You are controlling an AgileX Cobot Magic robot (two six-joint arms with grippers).
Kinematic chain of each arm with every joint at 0, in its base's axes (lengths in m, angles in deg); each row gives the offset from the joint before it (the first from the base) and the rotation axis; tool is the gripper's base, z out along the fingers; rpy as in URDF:
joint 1: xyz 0 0 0.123 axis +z
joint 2: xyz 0 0 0 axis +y
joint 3: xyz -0.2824 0 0.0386 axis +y
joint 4: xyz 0.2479 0 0.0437 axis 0.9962 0 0.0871
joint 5: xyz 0 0 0 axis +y
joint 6: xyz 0.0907 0 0.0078 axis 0.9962 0 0.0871
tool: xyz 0 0 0 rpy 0 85 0
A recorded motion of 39 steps. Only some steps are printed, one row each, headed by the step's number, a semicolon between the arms.
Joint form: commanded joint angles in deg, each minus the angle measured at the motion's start. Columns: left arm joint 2, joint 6, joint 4, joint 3, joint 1, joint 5; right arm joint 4, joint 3, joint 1, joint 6, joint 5, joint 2.
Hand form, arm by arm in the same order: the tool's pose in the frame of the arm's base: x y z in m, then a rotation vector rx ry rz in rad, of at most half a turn. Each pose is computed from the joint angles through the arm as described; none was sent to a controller.
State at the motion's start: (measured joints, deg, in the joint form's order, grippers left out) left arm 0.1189 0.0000 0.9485 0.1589 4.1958 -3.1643; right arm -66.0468 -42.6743 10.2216 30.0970 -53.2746 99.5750
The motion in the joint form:
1: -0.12 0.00 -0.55 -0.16 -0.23 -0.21; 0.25 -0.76 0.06 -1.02 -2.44 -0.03
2: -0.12 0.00 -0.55 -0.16 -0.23 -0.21; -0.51 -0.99 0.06 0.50 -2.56 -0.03
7: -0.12 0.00 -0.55 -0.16 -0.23 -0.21; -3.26 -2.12 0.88 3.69 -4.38 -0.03
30: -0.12 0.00 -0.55 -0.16 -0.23 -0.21; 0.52 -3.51 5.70 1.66 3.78 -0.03
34: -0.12 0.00 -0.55 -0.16 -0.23 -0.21; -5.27 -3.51 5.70 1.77 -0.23 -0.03
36: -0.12 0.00 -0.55 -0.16 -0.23 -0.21; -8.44 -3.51 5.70 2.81 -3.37 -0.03
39: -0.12 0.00 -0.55 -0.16 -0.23 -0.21; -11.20 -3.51 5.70 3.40 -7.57 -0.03
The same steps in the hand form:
1: 0.0555 0.0038 0.2184 -0.0440 1.4242 0.0625; 0.2983 0.1238 0.1930 -1.0328 1.5346 0.6678
2: 0.0555 0.0038 0.2184 -0.0440 1.4242 0.0625; 0.2983 0.1243 0.1935 -1.0292 1.5435 0.6864
7: 0.0555 0.0038 0.2184 -0.0440 1.4242 0.0625; 0.2962 0.1314 0.1981 -1.0572 1.5215 0.7519
30: 0.0555 0.0038 0.2184 -0.0440 1.4242 0.0625; 0.2988 0.1507 0.1970 -1.0810 1.5667 0.6592
34: 0.0555 0.0038 0.2184 -0.0440 1.4242 0.0625; 0.2901 0.1548 0.1973 -1.1924 1.4919 0.7133
36: 0.0555 0.0038 0.2184 -0.0440 1.4242 0.0625; 0.2842 0.1572 0.1983 -1.2407 1.4501 0.7707
39: 0.0555 0.0038 0.2184 -0.0440 1.4242 0.0625; 0.2774 0.1597 0.2007 -1.2846 1.3903 0.8411

